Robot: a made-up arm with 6 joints. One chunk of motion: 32 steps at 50 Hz.
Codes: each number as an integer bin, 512 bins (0 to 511) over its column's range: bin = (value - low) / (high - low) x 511, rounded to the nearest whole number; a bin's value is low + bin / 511 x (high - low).
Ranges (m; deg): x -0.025..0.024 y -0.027..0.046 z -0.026..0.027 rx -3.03..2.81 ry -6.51..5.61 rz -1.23..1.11
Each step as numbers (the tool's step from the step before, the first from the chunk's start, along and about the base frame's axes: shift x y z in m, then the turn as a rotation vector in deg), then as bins.
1 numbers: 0.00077 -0.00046 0.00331 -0.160 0.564 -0.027
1 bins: 269 186 283 251 298 263
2 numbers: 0.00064 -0.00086 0.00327 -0.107 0.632 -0.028
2 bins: 267 183 282 256 301 262
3 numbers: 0.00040 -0.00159 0.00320 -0.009 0.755 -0.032
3 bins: 265 178 282 264 306 262
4 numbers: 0.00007 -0.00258 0.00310 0.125 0.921 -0.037
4 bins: 261 171 281 276 313 261
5 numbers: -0.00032 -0.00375 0.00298 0.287 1.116 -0.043
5 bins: 257 163 279 290 322 259
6 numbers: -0.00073 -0.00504 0.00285 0.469 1.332 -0.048
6 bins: 253 154 278 306 331 258
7 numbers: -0.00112 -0.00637 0.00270 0.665 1.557 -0.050
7 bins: 249 144 277 323 340 258
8 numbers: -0.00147 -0.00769 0.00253 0.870 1.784 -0.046
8 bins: 245 135 275 341 350 259
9 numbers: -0.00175 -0.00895 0.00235 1.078 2.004 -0.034
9 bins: 242 126 273 359 359 261
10 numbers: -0.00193 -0.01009 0.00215 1.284 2.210 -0.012
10 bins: 241 118 271 377 368 266
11 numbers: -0.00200 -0.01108 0.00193 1.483 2.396 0.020
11 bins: 240 111 269 395 375 273
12 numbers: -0.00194 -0.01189 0.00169 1.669 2.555 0.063
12 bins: 240 106 267 411 382 282
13 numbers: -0.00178 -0.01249 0.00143 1.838 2.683 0.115
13 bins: 242 102 264 426 388 294
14 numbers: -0.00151 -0.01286 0.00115 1.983 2.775 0.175
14 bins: 245 99 262 439 391 307
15 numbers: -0.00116 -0.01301 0.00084 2.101 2.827 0.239
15 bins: 249 98 259 449 394 321
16 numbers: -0.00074 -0.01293 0.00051 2.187 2.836 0.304
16 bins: 253 98 256 456 394 335
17 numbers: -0.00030 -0.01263 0.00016 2.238 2.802 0.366
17 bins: 258 101 252 461 393 349
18 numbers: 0.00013 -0.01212 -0.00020 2.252 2.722 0.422
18 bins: 262 104 249 462 389 361
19 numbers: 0.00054 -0.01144 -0.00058 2.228 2.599 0.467
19 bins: 266 109 245 460 384 371
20 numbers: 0.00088 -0.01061 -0.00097 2.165 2.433 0.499
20 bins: 270 115 241 455 377 378
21 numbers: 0.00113 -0.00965 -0.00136 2.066 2.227 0.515
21 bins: 272 121 238 446 368 381
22 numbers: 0.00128 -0.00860 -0.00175 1.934 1.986 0.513
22 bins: 274 129 234 434 358 381
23 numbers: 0.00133 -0.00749 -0.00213 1.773 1.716 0.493
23 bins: 275 137 230 420 347 376
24 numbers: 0.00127 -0.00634 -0.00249 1.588 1.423 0.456
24 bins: 274 145 227 404 334 368
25 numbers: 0.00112 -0.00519 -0.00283 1.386 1.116 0.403
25 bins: 272 153 223 386 322 357
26 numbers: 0.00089 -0.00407 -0.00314 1.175 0.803 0.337
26 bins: 270 161 220 368 308 342
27 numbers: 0.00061 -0.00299 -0.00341 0.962 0.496 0.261
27 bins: 267 168 218 349 295 326
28 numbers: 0.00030 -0.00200 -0.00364 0.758 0.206 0.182
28 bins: 264 175 216 331 283 308
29 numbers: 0.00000 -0.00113 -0.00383 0.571 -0.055 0.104
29 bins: 261 181 214 315 272 291
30 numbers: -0.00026 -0.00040 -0.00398 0.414 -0.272 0.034
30 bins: 258 186 212 301 263 276
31 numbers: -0.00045 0.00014 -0.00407 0.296 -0.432 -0.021
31 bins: 256 190 211 291 256 264
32 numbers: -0.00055 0.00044 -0.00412 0.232 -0.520 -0.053
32 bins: 255 192 211 285 253 257
